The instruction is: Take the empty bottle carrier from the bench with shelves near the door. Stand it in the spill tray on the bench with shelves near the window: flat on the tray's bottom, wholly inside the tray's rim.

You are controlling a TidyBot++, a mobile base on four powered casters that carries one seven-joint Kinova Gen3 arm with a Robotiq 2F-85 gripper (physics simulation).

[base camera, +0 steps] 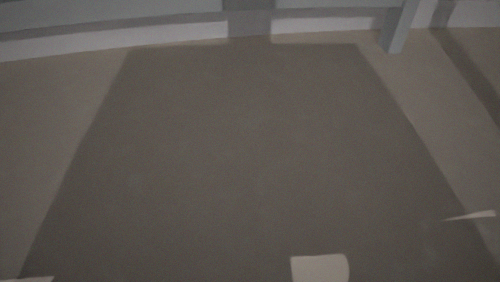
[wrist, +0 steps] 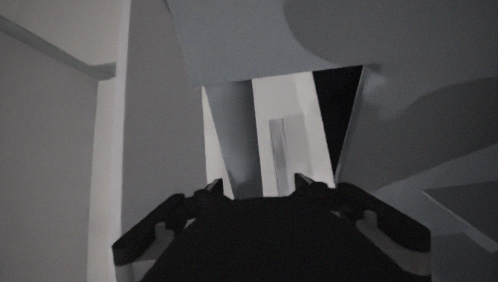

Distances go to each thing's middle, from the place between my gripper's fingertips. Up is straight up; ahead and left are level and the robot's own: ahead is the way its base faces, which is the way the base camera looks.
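Scene:
The grey bottle carrier (wrist: 414, 140) has my hand 12 cm above it, and my hand's also 3 cm to the left of it and 6 cm past it.

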